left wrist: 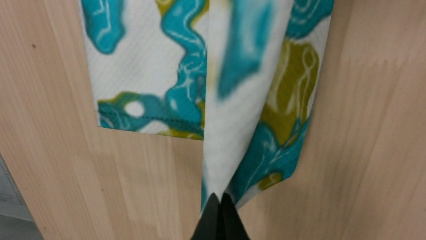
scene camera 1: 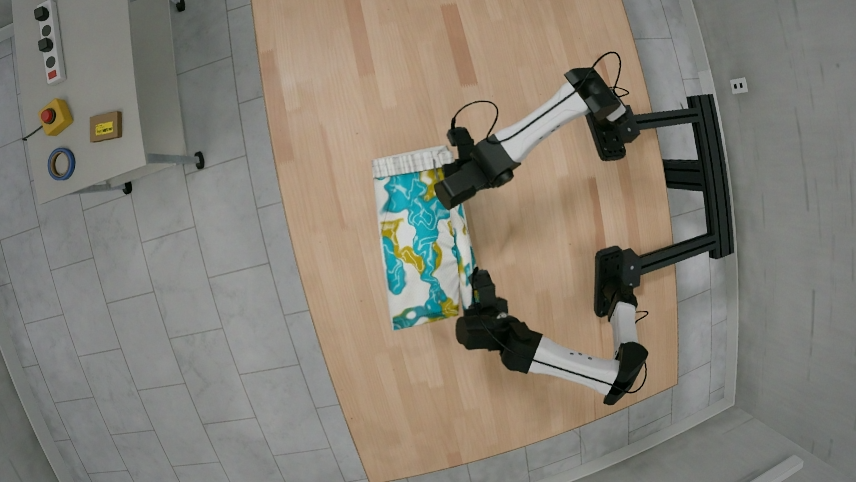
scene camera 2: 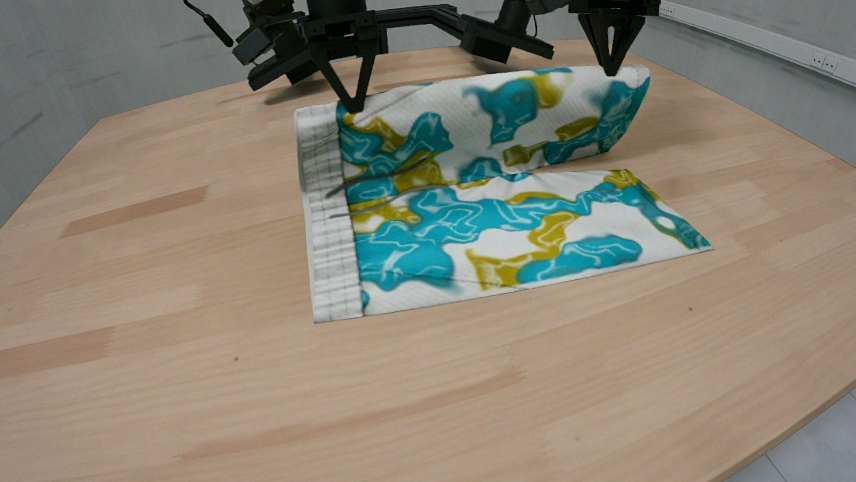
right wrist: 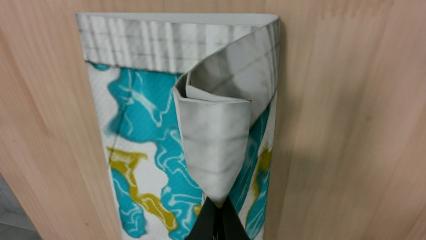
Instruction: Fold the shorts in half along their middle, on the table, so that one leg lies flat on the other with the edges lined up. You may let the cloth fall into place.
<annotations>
same spot on shorts: (right wrist: 186,104) = (scene camera 1: 443,153)
</annotations>
